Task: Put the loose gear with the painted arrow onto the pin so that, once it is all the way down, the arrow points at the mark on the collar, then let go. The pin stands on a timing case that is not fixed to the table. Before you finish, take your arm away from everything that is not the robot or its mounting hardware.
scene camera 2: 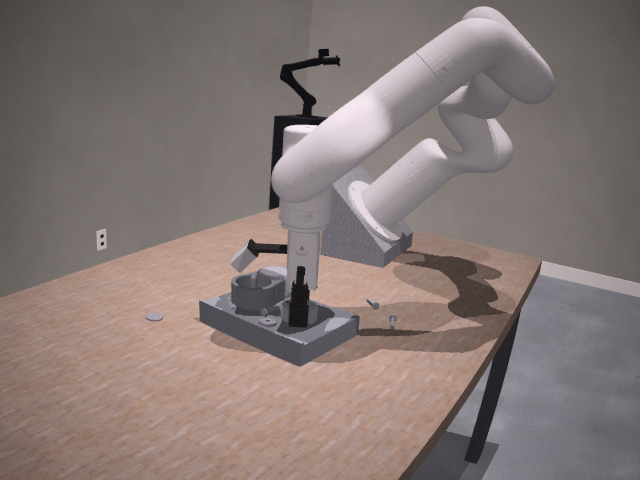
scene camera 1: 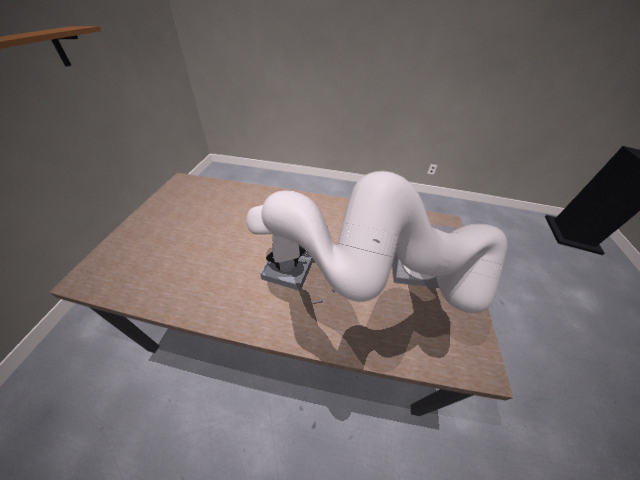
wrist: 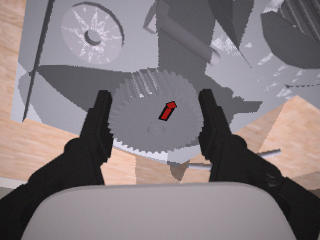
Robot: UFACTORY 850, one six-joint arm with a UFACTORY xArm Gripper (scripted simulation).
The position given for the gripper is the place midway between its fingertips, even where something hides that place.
Note:
In view: the gripper (scene camera 2: 298, 318), a grey gear (wrist: 153, 112) and a grey timing case (scene camera 2: 333, 327).
The grey timing case is seen too in scene camera 1 (scene camera 1: 294, 279) and in the wrist view (wrist: 53, 86). The gripper shows as well in the wrist view (wrist: 155, 103).

